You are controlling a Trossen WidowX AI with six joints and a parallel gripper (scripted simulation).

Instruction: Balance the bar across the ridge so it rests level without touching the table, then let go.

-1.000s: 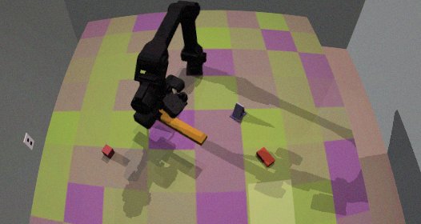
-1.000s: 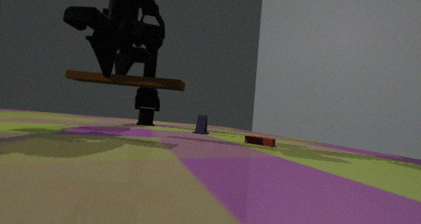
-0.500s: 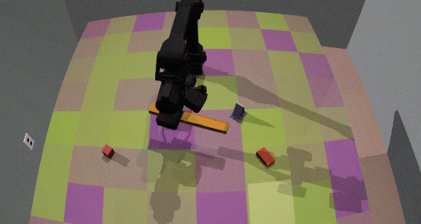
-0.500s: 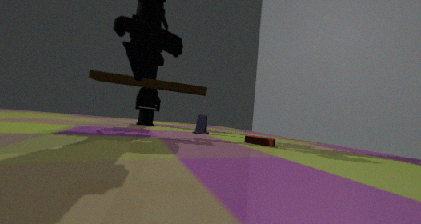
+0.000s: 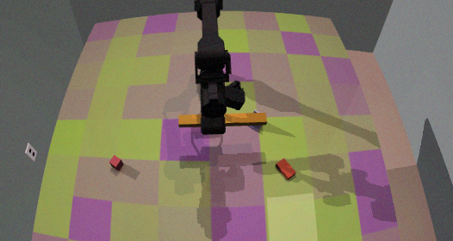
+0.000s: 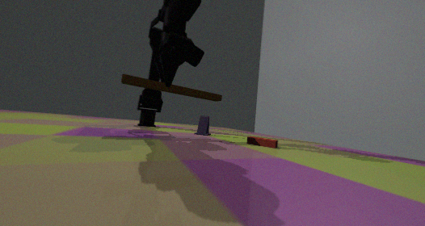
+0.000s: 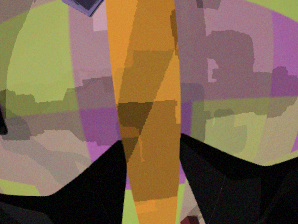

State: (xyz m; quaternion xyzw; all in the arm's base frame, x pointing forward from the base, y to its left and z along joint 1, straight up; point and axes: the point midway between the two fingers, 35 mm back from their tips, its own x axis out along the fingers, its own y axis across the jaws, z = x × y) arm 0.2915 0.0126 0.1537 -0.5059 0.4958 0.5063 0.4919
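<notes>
My gripper tip is 30 mm to the right of the bar. From my gripper tip the other things lie so: small red cube: 330 mm to the right, 100 mm below, 100 mm ahead; then flat red block: 220 mm to the left, 120 mm ahead, 110 mm below.
</notes>
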